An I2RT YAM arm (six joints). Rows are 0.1 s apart.
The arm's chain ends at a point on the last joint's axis. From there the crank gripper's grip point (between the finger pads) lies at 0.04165 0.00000 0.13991 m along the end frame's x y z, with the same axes.
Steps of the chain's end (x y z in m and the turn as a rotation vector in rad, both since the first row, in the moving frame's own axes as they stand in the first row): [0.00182, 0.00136, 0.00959, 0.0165, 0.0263, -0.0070]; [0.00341, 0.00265, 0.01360, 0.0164, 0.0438, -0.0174]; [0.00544, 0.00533, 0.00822, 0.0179, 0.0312, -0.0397]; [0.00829, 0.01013, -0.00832, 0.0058, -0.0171, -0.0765]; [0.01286, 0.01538, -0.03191, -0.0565, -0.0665, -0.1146]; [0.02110, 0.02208, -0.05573, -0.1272, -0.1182, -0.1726]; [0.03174, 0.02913, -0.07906, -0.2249, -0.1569, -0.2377]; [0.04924, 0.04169, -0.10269, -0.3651, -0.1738, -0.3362]
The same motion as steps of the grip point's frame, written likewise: [0.00548, -0.00124, 0.00842, 0.0165, 0.0263, -0.0070]; [0.00947, -0.00041, 0.01162, 0.0164, 0.0438, -0.0174]; [0.00970, 0.00110, 0.00682, 0.0179, 0.0312, -0.0397]; [0.00574, 0.00623, -0.00764, 0.0058, -0.0171, -0.0765]; [0.00368, 0.01911, -0.02955, -0.0565, -0.0665, -0.1146]; [0.00535, 0.03431, -0.05250, -0.1272, -0.1182, -0.1726]; [0.01229, 0.05353, -0.07677, -0.2249, -0.1569, -0.2377]; [0.03150, 0.08237, -0.10446, -0.3651, -0.1738, -0.3362]
